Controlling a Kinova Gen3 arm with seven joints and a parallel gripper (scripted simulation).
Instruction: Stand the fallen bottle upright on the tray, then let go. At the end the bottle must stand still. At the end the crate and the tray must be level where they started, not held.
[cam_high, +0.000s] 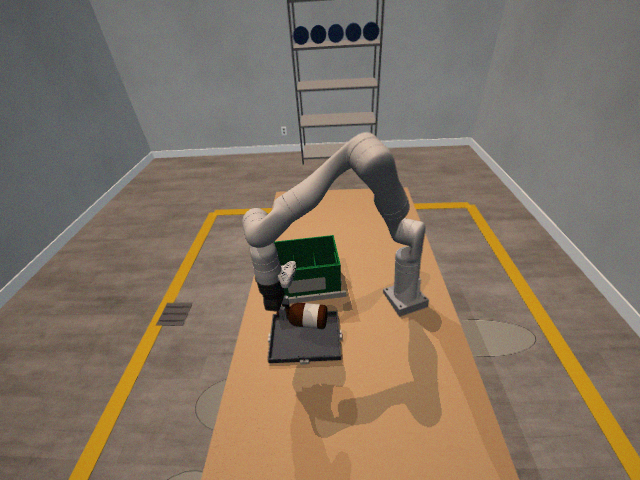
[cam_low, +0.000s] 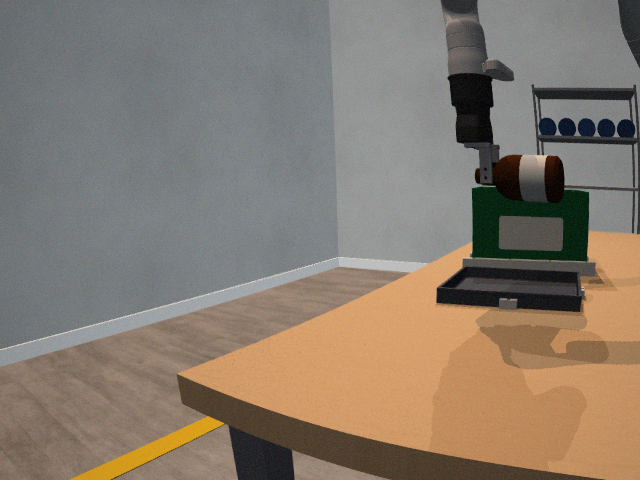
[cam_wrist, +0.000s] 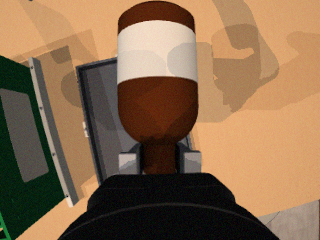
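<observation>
My hand is 5 cm past the brown bottle, 1 cm to the right of it and 1 cm above it. The rest, counted from my hand: green crate 6 cm behind, 31 cm to the right, 12 cm below; dark tray 5 cm behind, 3 cm to the right, 19 cm below.
</observation>
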